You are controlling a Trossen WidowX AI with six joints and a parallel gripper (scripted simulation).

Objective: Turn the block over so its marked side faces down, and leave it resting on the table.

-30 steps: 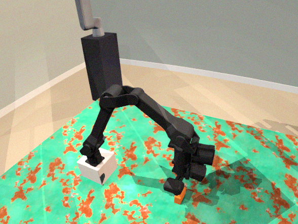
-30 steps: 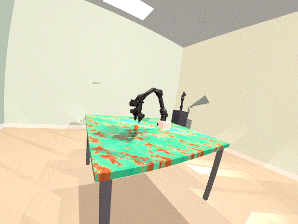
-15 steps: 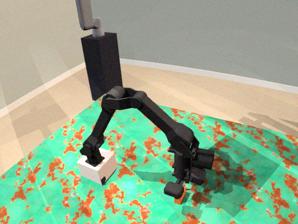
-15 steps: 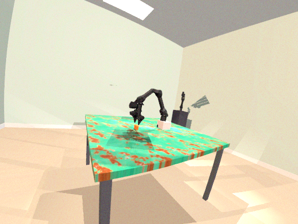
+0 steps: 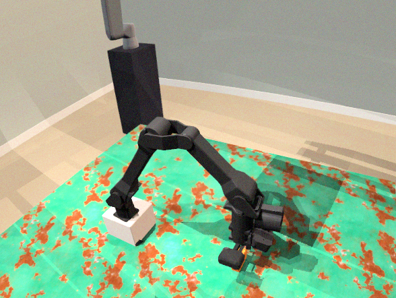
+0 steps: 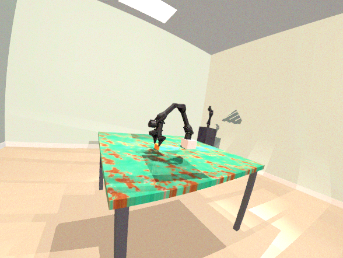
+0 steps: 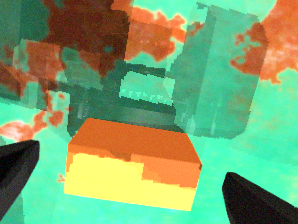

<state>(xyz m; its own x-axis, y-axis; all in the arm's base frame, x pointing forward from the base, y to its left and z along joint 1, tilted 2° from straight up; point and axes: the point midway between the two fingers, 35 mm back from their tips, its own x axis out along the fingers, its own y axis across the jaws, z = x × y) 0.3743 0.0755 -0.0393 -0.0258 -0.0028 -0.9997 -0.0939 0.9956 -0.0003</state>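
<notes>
Right now the orange block is 10 mm behind my gripper tip and 10 mm below it.
</notes>
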